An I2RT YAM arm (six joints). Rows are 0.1 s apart.
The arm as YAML. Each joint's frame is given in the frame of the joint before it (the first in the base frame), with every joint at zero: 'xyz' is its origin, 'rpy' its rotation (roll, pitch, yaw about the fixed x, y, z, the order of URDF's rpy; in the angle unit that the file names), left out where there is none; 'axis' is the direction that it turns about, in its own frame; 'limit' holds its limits. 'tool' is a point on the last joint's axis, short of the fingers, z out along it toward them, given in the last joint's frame.
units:
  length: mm
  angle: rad
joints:
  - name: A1
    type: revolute
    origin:
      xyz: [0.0, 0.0, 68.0]
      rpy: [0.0, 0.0, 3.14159]
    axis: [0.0, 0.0, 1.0]
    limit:
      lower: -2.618
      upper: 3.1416
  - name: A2
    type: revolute
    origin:
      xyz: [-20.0, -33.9, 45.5]
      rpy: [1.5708, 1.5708, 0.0]
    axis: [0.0, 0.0, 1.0]
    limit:
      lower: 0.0
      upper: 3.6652
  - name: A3
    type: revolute
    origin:
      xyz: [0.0, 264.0, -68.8]
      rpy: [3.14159, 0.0, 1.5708]
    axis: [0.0, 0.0, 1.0]
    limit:
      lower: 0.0
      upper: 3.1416
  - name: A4
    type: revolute
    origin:
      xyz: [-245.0, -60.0, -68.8]
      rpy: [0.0, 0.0, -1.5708]
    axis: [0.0, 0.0, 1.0]
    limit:
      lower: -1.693
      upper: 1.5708
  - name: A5
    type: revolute
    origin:
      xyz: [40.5, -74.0, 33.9]
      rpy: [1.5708, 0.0, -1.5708]
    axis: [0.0, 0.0, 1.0]
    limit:
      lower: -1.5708
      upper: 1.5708
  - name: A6
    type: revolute
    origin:
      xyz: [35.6, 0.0, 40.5]
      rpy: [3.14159, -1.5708, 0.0]
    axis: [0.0, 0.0, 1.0]
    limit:
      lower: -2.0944
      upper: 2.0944
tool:
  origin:
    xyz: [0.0, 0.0, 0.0]
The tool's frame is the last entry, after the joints.
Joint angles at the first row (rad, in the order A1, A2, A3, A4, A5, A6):
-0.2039 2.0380 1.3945 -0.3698 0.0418 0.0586
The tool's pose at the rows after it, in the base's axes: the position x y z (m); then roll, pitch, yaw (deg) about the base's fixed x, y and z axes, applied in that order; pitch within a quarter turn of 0, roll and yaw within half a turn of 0:
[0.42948, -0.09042, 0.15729, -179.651, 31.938, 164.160]
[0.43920, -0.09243, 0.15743, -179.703, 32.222, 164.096]
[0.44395, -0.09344, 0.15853, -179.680, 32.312, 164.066]
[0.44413, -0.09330, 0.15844, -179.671, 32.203, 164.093]
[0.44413, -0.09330, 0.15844, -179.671, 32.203, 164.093]
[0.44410, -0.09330, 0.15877, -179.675, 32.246, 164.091]
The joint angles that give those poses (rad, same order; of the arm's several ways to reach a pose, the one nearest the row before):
-0.2039 2.0735 1.4494 -0.3908 0.0444 0.0616
-0.2039 2.1074 1.5017 -0.4042 0.0444 0.0624
-0.2039 2.1231 1.5307 -0.4160 0.0452 0.0628
-0.2035 2.1242 1.5326 -0.4187 0.0452 0.0628
-0.2035 2.1242 1.5326 -0.4187 0.0452 0.0628
-0.2035 2.1235 1.5326 -0.4187 0.0452 0.0627

